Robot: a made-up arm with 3 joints. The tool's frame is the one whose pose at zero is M. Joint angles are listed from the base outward.
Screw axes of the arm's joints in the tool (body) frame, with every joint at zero. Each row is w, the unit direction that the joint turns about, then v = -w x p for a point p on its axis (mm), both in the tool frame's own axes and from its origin. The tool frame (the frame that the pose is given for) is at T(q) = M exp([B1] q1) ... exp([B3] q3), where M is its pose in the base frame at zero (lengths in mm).
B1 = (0, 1, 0, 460, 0, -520)
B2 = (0, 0, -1, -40, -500, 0)
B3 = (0, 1, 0, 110, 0, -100)
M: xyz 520 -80 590 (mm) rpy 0 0 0 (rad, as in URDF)
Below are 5 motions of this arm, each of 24 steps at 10 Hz.
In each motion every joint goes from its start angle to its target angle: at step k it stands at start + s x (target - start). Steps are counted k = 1, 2, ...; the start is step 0. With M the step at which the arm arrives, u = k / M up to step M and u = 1 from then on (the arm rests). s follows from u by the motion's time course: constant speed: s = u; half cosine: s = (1 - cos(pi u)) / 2; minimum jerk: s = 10 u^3 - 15 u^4 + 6 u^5.
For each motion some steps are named. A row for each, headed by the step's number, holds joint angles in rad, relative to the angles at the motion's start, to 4 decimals.
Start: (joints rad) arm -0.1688 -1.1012 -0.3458
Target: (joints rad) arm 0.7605 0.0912 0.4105
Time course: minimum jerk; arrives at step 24
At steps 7, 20, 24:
7: 0.1415 0.1815 0.1151
20: 0.8963 1.1501 0.7295
24: 0.9293 1.1924 0.7563

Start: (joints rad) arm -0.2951 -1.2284 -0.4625
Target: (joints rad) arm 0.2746 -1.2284 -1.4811
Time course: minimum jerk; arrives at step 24
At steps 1, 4, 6, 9, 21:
1: 0.0004 0.0000 -0.0007
4: 0.0202 0.0000 -0.0362
6: 0.0590 0.0000 -0.1054
9: 0.1568 0.0000 -0.2803
21: 0.5606 0.0000 -1.0022

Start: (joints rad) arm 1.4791 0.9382 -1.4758
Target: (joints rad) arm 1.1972 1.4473 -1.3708
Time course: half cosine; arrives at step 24
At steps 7, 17, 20, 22, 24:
7: -0.0551 0.0996 0.0205
17: -0.2268 0.4095 0.0845
20: -0.2630 0.4750 0.0980
22: -0.2771 0.5004 0.1032
24: -0.2819 0.5091 0.1050

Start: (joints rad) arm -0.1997 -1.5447 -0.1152
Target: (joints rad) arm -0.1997 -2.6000 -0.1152
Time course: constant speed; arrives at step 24
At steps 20, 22, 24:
20: 0.0000 -0.8794 0.0000
22: 0.0000 -0.9674 0.0000
24: 0.0000 -1.0553 0.0000

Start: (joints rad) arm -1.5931 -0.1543 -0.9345
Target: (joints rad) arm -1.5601 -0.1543 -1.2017
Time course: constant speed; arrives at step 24
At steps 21, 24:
21: 0.0289 0.0000 -0.2338
24: 0.0330 0.0000 -0.2672

